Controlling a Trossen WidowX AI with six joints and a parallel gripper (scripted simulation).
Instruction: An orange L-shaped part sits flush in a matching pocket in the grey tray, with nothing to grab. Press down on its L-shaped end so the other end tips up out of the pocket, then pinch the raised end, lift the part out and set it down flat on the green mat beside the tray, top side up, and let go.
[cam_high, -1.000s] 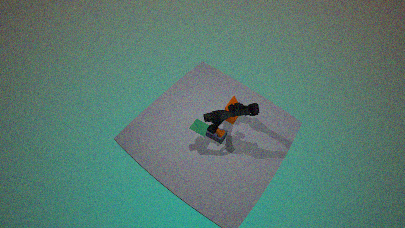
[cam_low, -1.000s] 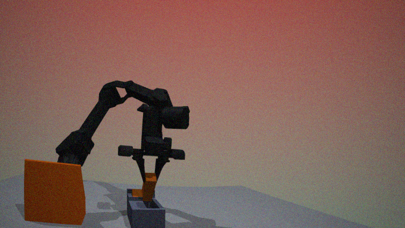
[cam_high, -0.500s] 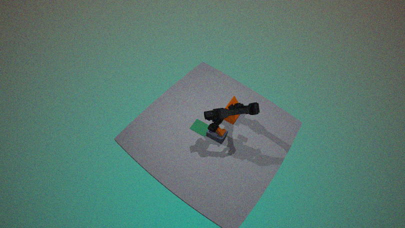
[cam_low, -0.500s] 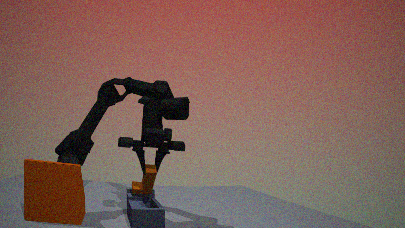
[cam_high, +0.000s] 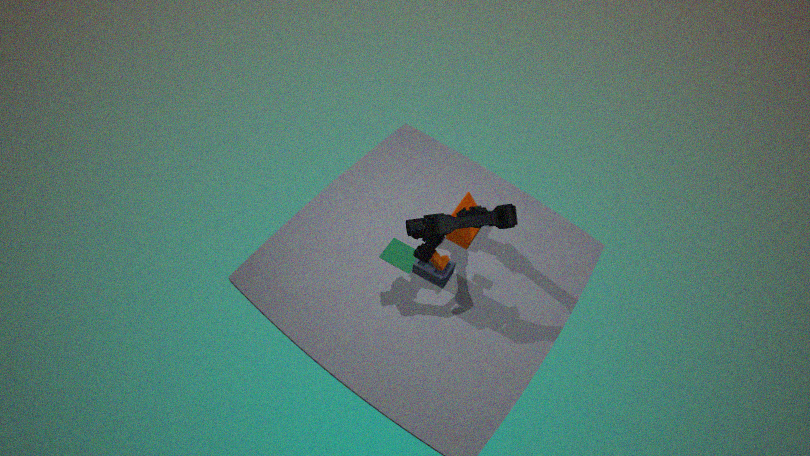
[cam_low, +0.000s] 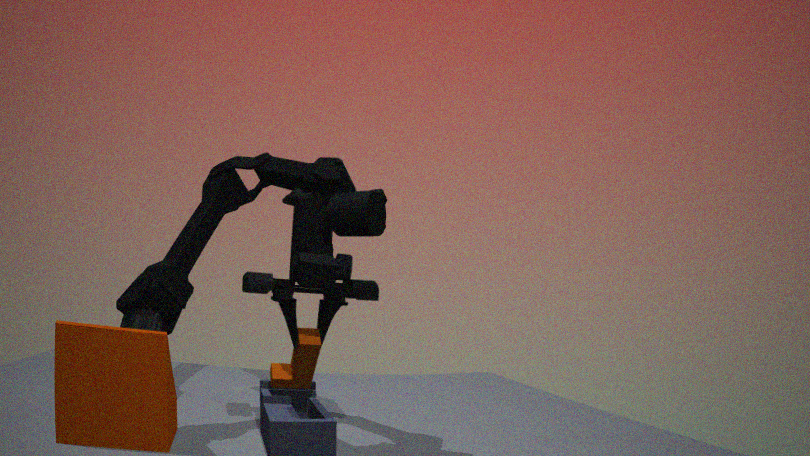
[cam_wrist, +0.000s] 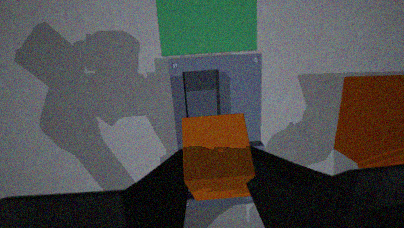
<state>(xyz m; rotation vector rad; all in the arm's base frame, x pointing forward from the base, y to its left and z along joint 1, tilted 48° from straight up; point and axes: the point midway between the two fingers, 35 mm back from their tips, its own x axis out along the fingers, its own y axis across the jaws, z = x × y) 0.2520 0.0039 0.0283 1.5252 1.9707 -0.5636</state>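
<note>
Right now the green mat is 170 mm below my gripper tip, 130 mm to the right of it and 10 mm ahead of it. Also, from my gripper tip: orange L-shaped part 30 mm to the left, 30 mm below, 20 mm behind.
</note>
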